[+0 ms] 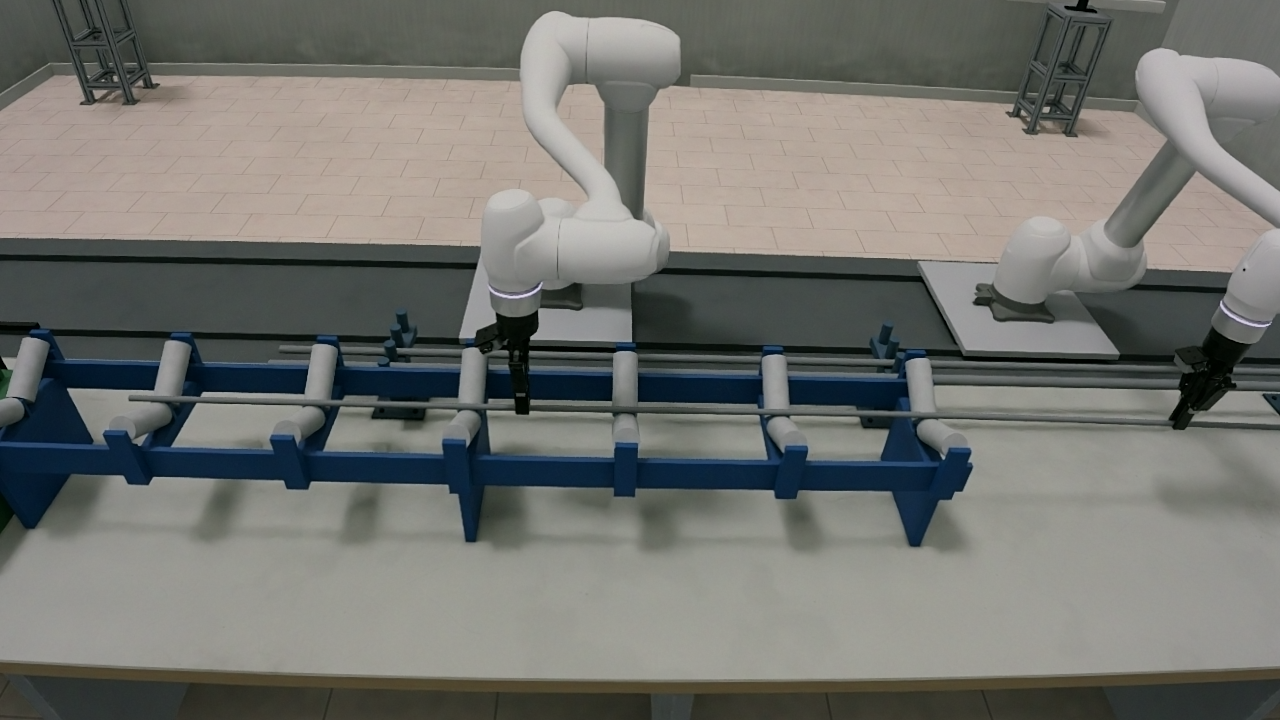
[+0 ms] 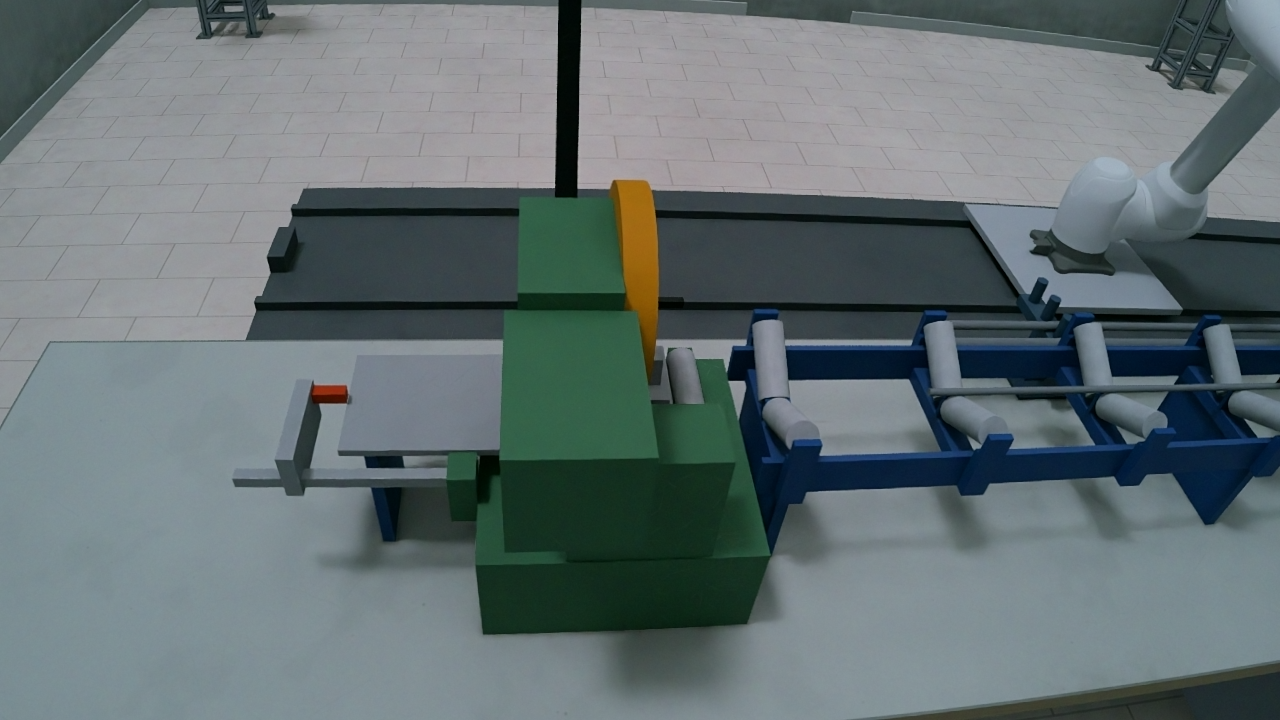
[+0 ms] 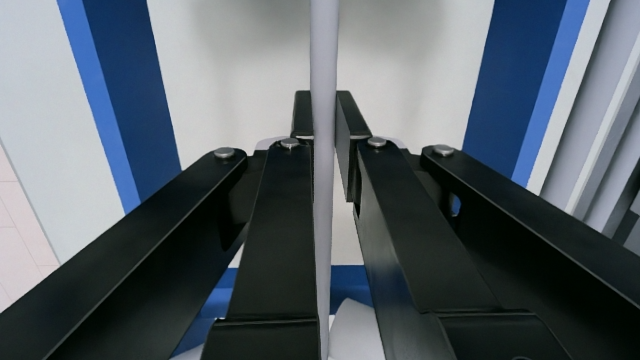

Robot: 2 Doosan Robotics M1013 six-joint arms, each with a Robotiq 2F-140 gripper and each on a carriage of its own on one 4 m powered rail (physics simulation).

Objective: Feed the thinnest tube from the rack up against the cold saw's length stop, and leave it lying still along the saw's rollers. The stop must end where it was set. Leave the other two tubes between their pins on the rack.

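The thinnest tube (image 1: 698,409) (image 2: 1029,389) (image 3: 324,60) lies lengthwise along the rollers. Its left end (image 2: 934,391) is over the second roller pair right of the saw, well apart from the length stop (image 2: 295,438) with its red tip (image 2: 329,394). My right gripper (image 1: 521,407) (image 3: 322,115) is shut on this tube between two roller pairs. My left gripper (image 1: 1179,422) appears shut on the same tube, beyond the roller frame's right end. The other two tubes (image 1: 1029,365) (image 1: 1029,380) lie behind on the rack; pins (image 1: 402,329) (image 1: 886,340) show there.
The blue roller frame (image 1: 537,470) (image 2: 877,471) runs along the bench up to the green saw (image 2: 581,385) with its orange blade guard (image 2: 637,259). A grey outfeed plate (image 2: 420,402) lies between saw and stop. The dark rail (image 1: 223,291) runs behind the bench.
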